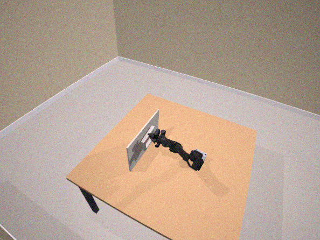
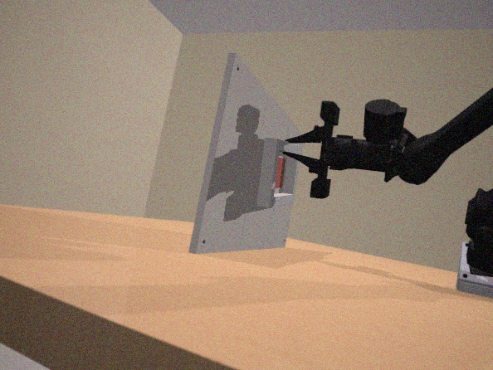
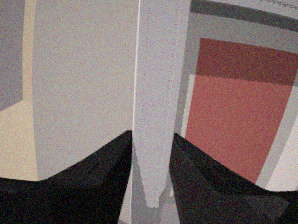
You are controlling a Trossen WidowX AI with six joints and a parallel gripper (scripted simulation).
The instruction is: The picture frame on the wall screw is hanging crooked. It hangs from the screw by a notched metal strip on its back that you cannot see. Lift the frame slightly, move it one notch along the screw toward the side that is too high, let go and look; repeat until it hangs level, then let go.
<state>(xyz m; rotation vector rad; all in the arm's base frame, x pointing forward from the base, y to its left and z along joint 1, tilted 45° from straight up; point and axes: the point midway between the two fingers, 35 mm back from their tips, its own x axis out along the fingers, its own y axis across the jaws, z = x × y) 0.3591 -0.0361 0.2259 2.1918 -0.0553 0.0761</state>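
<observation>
My gripper tip is now 1 cm short of the picture frame, 1 cm to the left of it and 5 cm above it. The rest, counted from my gripper tip: grey wall panel: 2 cm ahead, 1 cm to the left, 7 cm below.
</observation>
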